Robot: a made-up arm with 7 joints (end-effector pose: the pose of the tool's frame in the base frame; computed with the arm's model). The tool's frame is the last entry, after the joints. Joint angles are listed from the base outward.
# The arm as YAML. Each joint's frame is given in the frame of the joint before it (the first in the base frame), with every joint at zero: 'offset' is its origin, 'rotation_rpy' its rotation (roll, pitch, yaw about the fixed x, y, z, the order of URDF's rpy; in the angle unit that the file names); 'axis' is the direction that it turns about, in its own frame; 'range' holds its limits. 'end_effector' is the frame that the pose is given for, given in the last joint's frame.
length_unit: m
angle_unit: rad
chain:
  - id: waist
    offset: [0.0, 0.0, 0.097]
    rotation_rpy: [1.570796, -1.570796, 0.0]
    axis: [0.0, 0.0, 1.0]
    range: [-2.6, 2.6]
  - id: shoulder
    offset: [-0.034, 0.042, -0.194]
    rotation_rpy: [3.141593, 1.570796, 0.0]
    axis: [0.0, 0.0, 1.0]
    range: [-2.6, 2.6]
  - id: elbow
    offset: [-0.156, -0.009, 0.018]
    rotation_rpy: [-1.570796, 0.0, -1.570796]
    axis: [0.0, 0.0, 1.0]
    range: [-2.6, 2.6]
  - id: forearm
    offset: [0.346, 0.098, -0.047]
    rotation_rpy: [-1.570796, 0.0, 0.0]
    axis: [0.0, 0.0, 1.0]
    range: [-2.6, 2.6]
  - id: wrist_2
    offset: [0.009, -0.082, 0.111]
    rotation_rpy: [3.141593, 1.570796, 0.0]
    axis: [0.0, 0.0, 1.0]
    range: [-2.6, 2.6]
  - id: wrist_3
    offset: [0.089, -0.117, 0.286]
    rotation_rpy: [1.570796, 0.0, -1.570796]
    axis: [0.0, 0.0, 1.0]
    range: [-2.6, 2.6]
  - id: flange
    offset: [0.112, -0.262, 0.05]
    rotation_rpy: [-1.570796, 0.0, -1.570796]
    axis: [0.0, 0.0, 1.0]
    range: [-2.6, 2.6]
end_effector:
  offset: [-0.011, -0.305, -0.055]
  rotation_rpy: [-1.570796, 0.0, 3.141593]
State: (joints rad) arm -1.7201 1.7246 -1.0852 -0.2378 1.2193 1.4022 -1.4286
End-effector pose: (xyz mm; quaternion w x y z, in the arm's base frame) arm 42.2 348.6 340.2 0.5382 -0.4548 0.6892 0.1691
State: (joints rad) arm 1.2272 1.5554 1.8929 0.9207 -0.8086 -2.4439 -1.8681
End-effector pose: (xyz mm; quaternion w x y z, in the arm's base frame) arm -69.3 -14.4 -0.8 0.0289 0.7818 0.6050 -0.1482
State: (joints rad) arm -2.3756 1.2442 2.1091 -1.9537 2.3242 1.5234 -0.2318
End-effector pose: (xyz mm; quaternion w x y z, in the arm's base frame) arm 647.2 -2.5 215.3 0.2253 -0.5240 0.8180 -0.0749
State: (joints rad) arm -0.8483 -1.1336 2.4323 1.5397 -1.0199 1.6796 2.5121
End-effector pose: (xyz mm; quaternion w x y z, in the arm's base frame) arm -456.7 495.6 -194.0 0.0545 -0.5526 -0.5520 0.6221
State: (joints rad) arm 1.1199 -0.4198 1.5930 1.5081 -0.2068 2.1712 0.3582
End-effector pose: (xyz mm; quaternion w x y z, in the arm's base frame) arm 126.5 688.8 382.3 0.2872 -0.3395 -0.2169 -0.8690
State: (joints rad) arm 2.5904 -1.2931 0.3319 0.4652 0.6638 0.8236 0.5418
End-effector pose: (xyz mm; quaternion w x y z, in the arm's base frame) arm -447.6 -45.5 267.2 0.3023 -0.5855 -0.2957 0.6916
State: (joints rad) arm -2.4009 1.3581 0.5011 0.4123 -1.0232 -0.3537 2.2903
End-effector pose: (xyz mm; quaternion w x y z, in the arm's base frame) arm 552.2 502.0 248.8 0.7607 -0.1040 0.3451 0.5398
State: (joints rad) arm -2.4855 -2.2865 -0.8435 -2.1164 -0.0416 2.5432 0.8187
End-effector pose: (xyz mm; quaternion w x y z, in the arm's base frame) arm -1140.2 -59.1 -180.1 0.2966 0.8704 -0.0113 -0.3929
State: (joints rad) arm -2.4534 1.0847 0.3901 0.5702 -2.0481 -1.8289 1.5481
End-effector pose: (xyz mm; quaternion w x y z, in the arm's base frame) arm -14.6 171.7 383.4 0.5050 -0.1726 -0.2121 0.8187
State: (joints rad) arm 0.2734 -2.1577 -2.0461 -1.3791 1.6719 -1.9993 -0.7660
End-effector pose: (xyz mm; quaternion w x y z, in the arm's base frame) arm 425.8 484.2 -256.5 0.3722 -0.1152 -0.8478 -0.3599
